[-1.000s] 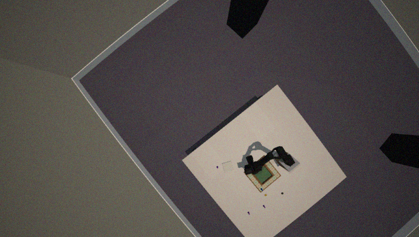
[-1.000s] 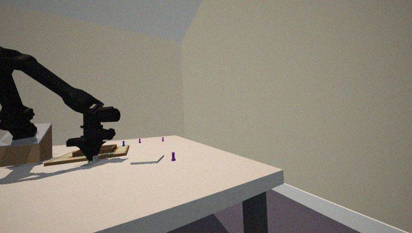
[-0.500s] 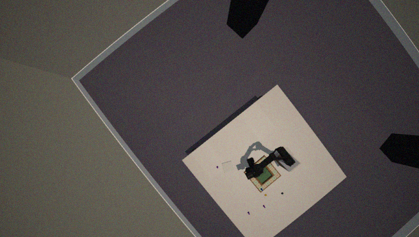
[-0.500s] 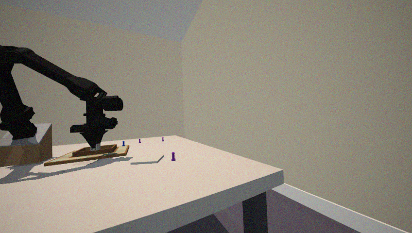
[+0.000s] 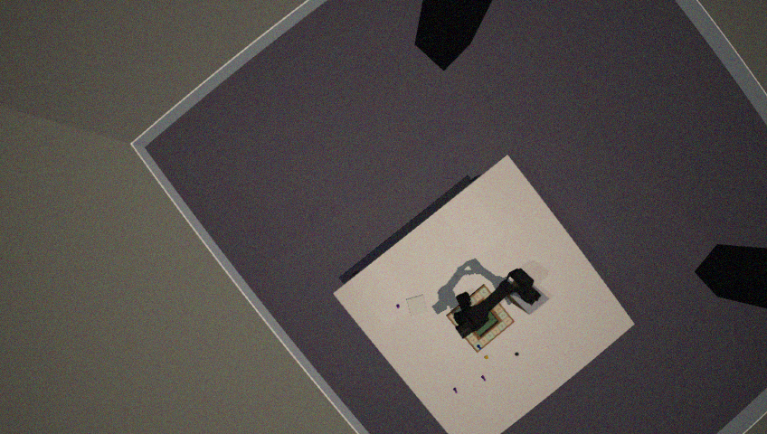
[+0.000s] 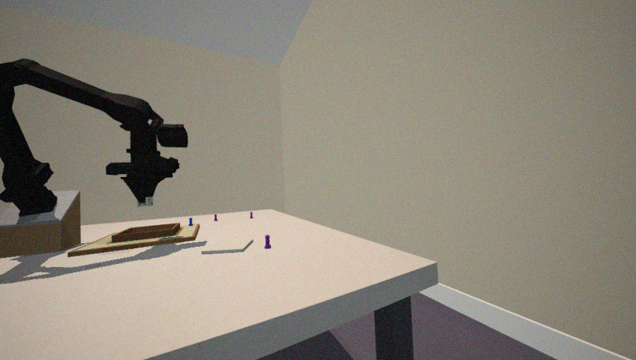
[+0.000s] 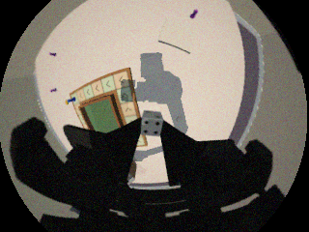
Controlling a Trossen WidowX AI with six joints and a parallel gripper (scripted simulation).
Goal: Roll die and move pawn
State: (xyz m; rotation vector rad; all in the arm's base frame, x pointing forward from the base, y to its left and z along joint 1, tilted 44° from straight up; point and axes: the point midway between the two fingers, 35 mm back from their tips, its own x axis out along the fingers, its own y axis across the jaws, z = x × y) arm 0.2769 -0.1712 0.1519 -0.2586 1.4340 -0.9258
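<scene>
My gripper tip is now 12 cm short of the blue pawn, 29 cm to the right of it and 10 cm above it. From my gripper tip the other things lie so: green dice tray (1 cm behind, 19 cm to the left, 12 cm below); then white die (right at my gripper tip); then flat white tile (19 cm ahead, 14 cm to the right, 13 cm below).
</scene>
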